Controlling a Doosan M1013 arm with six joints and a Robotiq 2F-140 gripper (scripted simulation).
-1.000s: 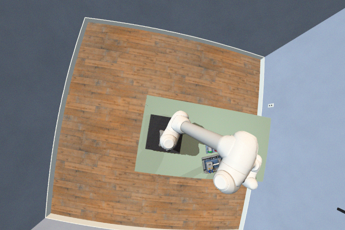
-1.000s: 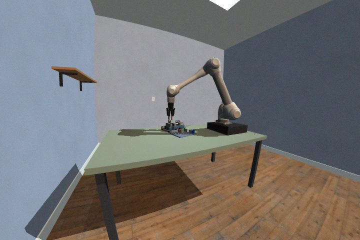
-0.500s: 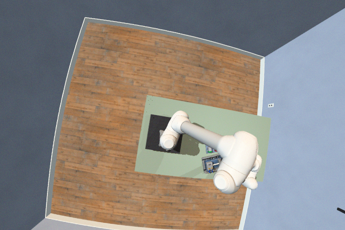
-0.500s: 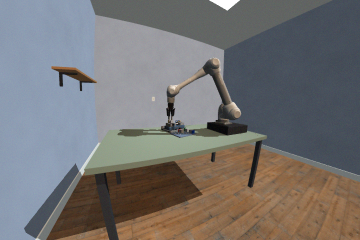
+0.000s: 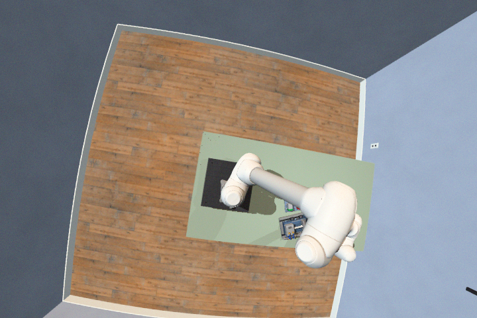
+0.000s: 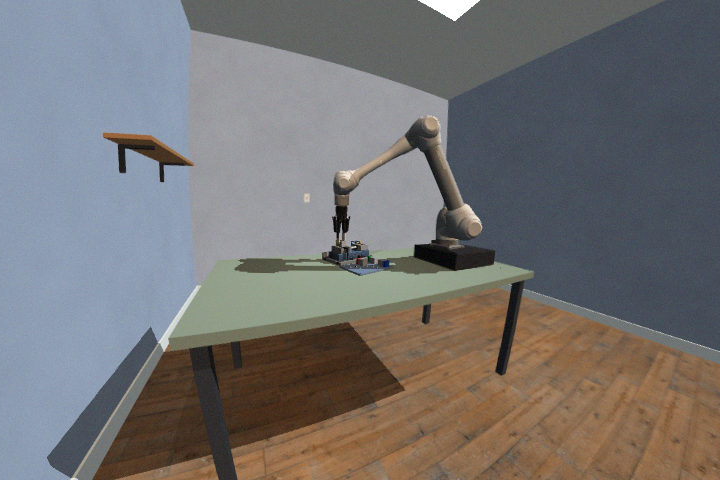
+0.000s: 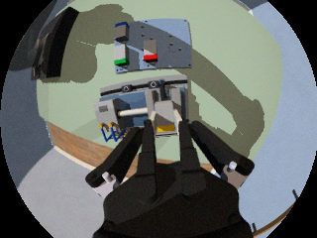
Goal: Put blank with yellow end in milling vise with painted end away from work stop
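Now: the blank with yellow end 3 cm below my hand. From my hand the other things lie so: red-ended blank: 6 cm behind, 17 cm to the left, 12 cm below; green-ended blank: 15 cm behind, 15 cm to the left, 12 cm below; blue infeed plate: 6 cm behind, 21 cm to the left, 15 cm below.
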